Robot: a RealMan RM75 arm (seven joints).
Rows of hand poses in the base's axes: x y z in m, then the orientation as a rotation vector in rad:
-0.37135 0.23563 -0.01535 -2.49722 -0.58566 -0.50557
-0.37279 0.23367 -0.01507 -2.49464 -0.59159 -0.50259
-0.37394 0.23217 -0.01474 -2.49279 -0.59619 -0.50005
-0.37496 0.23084 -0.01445 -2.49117 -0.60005 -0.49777
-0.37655 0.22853 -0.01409 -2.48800 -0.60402 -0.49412
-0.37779 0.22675 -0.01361 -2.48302 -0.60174 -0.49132
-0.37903 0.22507 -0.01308 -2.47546 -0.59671 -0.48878
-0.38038 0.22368 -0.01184 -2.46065 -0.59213 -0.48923
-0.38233 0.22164 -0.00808 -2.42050 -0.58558 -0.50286
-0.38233 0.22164 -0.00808 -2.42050 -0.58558 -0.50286
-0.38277 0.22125 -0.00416 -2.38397 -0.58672 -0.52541
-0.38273 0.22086 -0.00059 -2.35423 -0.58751 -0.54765
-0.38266 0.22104 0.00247 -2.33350 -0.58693 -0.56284
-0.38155 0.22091 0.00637 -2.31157 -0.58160 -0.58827
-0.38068 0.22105 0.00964 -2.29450 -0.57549 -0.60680
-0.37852 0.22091 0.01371 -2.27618 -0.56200 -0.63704
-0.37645 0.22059 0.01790 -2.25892 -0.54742 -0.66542
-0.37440 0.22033 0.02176 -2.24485 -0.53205 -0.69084
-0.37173 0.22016 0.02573 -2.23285 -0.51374 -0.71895
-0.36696 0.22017 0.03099 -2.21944 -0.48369 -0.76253
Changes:
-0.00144 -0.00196 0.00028 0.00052 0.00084 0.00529
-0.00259 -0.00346 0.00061 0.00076 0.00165 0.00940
-0.00361 -0.00479 0.00090 0.00102 0.00244 0.01291
-0.00520 -0.00710 0.00126 0.00266 0.00423 0.01727
-0.00644 -0.00888 0.00174 0.00796 0.00695 0.01798
-0.00768 -0.01056 0.00227 0.01653 0.01022 0.01766
-0.00903 -0.01195 0.00351 0.03173 0.01149 0.01922
-0.01098 -0.01399 0.00727 0.07124 0.00440 0.02442
-0.01098 -0.01399 0.00727 0.07124 0.00440 0.02442
-0.01142 -0.01438 0.01119 0.10491 -0.01146 0.03147
-0.01138 -0.01477 0.01476 0.13220 -0.02750 0.03618
-0.01131 -0.01459 0.01782 0.15148 -0.03836 0.03875
-0.01020 -0.01472 0.02172 0.17317 -0.05587 0.03605
-0.00933 -0.01458 0.02499 0.19057 -0.06824 0.03286
-0.00717 -0.01472 0.02906 0.21102 -0.08781 0.02216
-0.00510 -0.01504 0.03325 0.23060 -0.10594 0.01069
-0.00305 -0.01530 0.03711 0.24732 -0.12179 -0.00172
-0.00038 -0.01547 0.04108 0.26262 -0.13911 -0.01757
0.00439 -0.01546 0.04634 0.28135 -0.16574 -0.04509

